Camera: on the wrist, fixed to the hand. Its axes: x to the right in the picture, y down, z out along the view.
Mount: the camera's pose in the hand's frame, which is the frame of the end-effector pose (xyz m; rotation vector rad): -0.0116 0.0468 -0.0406 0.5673 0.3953 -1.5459
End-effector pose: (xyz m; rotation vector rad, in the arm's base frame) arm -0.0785 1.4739 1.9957 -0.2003 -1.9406 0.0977
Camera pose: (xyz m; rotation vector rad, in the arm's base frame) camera -0.0323 1.5166 1.9925 1.5055 -1.1649 -0.3849
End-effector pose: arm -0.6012 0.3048 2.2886 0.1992 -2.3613 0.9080
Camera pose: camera -0.5881 0.3658 2.2795 1.5793 -0.9389 0.6086
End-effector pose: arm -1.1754 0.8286 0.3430 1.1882 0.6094 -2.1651
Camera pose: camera -1.1144 0.8238 0.3277 -0.8543 -0.7317 1.7303
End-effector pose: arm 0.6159 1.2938 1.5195 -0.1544 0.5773 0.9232
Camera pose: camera 0.5572 1.2990 1.4970 -0.2095 0.8274 -0.7922
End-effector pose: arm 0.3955 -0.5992 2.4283 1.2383 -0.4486 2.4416
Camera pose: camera 0.3521 -0.6249 2.3905 0.6731 1.0164 1.2935
